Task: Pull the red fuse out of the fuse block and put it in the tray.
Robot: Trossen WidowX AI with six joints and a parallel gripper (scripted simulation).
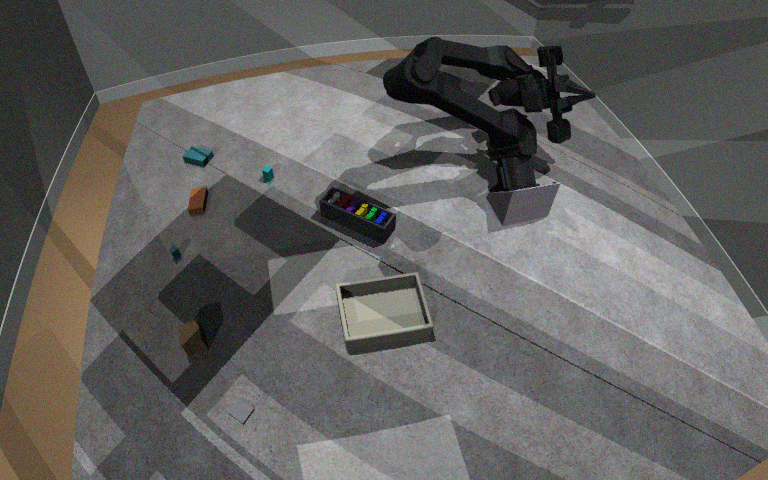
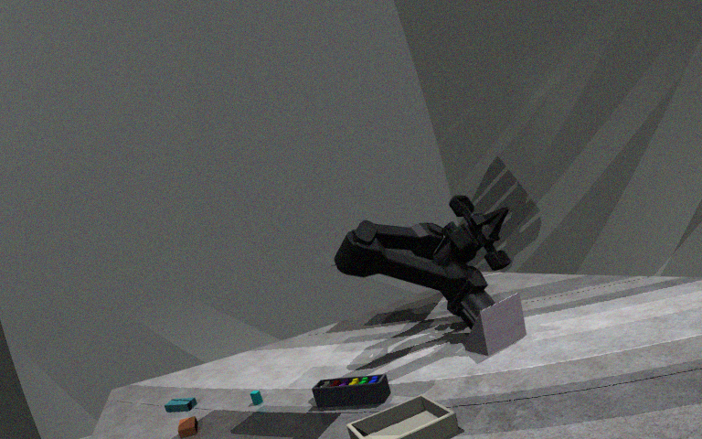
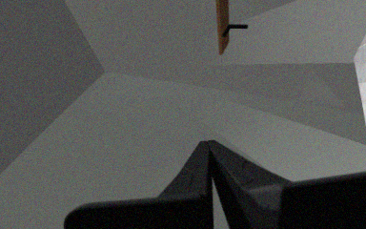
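The red fuse is 45 cm ahead of my gripper tip, 1 cm to the left of it and 23 cm below it. Round my gripper tip: yellow fuse: 42 cm ahead, 3 cm to the left, 23 cm below; blue fuse: 39 cm ahead, 6 cm to the left, 23 cm below; green fuse: 41 cm ahead, 4 cm to the left, 23 cm below.
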